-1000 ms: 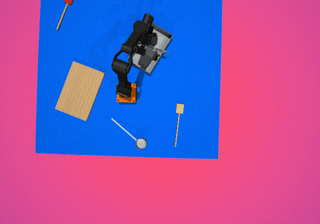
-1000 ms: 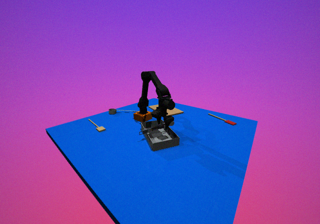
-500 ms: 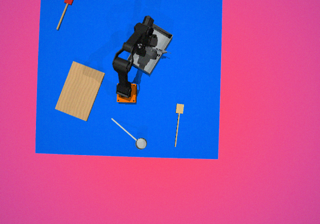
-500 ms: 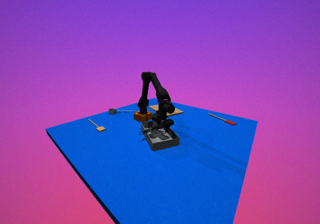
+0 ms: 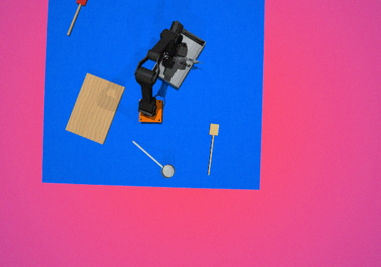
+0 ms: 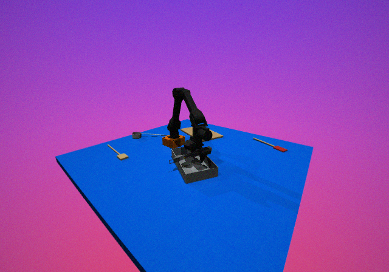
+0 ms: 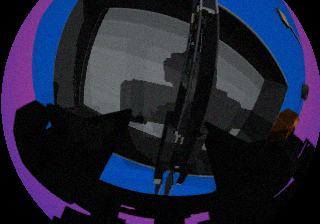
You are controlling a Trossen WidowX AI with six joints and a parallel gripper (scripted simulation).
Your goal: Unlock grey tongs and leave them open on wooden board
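Right now the roasting tin is 10 mm behind my gripper tip and 30 mm to the right of it. From my gripper tip the other things lie so: wooden board: 300 mm behind, 460 mm to the left, 20 mm below.
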